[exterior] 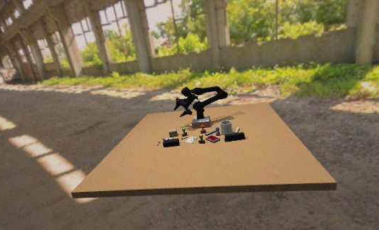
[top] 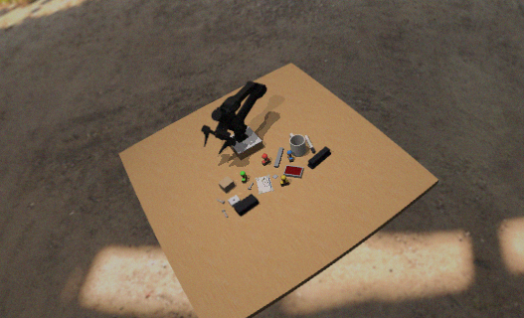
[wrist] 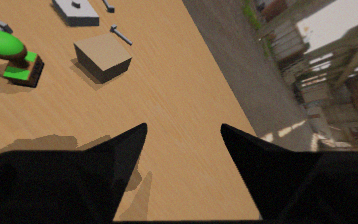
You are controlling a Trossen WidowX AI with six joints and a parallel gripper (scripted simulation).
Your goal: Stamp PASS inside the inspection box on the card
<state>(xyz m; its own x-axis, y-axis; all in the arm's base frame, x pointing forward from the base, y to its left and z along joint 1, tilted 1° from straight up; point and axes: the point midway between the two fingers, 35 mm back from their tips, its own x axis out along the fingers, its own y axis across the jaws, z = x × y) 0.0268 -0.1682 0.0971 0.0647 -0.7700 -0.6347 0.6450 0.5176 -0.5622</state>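
The green-knobbed stamp lies 18 cm ahead of my gripper tip, 5 cm to the left of it and 11 cm below it. Round my gripper tip: red-knobbed stamp 18 cm ahead, 19 cm to the left, 11 cm below; then tan block 15 cm ahead, 4 cm to the right, 11 cm below; then white card 27 cm ahead, 10 cm to the left, 13 cm below.
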